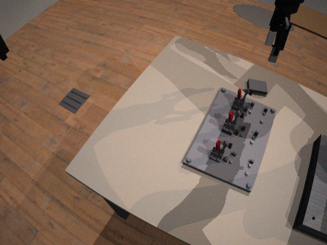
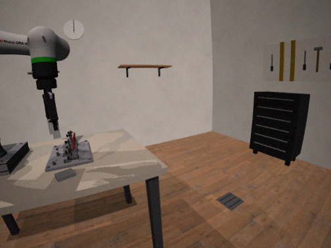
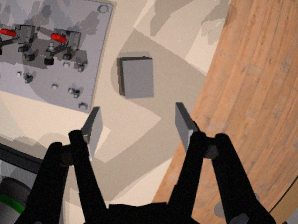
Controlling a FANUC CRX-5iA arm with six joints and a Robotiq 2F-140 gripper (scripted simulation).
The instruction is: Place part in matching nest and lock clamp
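The part is 21 cm below my hand. From my hand the other things lie so: grey fixture plate: 26 cm to the left, 21 cm below, 1 cm ahead.
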